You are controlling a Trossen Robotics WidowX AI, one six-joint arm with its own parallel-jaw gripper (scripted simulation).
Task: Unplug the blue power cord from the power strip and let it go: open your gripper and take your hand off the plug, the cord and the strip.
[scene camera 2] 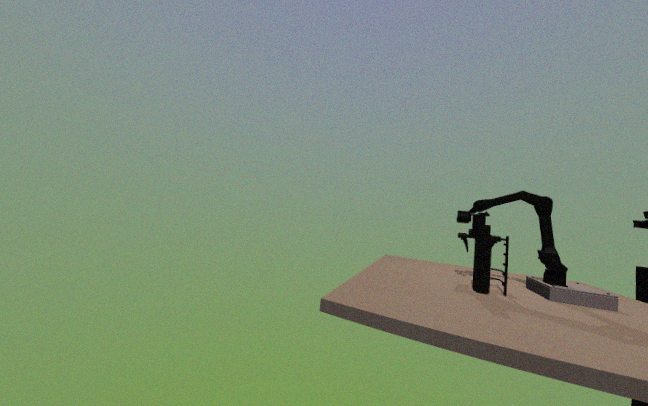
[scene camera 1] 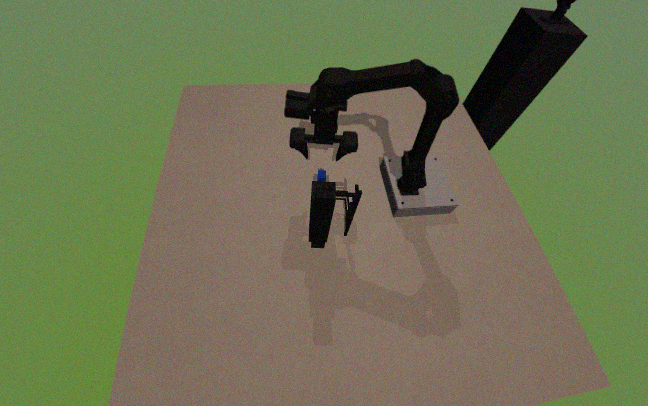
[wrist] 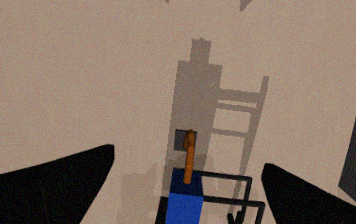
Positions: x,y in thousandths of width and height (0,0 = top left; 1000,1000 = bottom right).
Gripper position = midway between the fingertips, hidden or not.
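Observation:
There's nothing in the grasp of the gripper (scene camera 1: 496,393), and it's open. You'd find the gripper (wrist: 529,725) in the wrist view too.

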